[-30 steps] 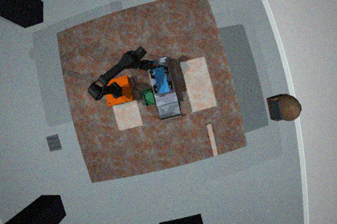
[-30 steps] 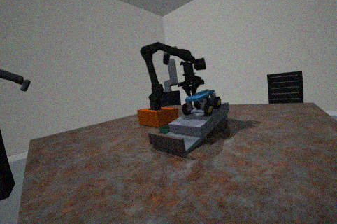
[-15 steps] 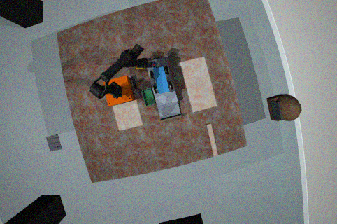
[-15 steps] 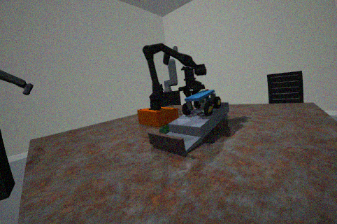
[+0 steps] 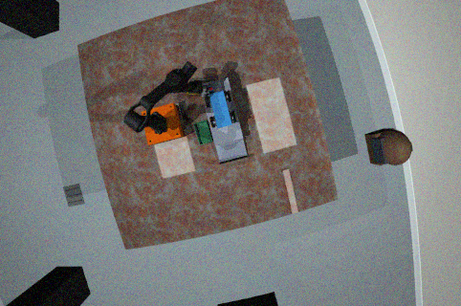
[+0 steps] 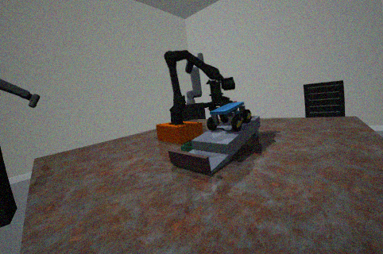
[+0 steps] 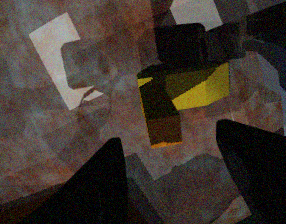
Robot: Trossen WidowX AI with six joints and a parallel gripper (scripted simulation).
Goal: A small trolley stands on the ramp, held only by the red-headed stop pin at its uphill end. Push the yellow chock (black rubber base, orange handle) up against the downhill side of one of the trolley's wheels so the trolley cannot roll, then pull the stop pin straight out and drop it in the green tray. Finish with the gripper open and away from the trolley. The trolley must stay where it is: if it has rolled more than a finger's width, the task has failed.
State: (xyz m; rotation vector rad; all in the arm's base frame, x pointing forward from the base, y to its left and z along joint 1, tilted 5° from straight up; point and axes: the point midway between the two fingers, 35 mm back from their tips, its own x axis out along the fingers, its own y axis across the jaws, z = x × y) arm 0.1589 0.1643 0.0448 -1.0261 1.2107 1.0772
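Right now the yellow chock is 2 cm ahead of my gripper tip, 1 cm to the right of it and 5 cm below it. Round my gripper tip: grey ramp: 16 cm ahead, 14 cm to the right, 3 cm below; then stop pin: 13 cm ahead, 2 cm to the right, 6 cm above; then blue-topped trolley: 16 cm ahead, 13 cm to the right, 4 cm above.
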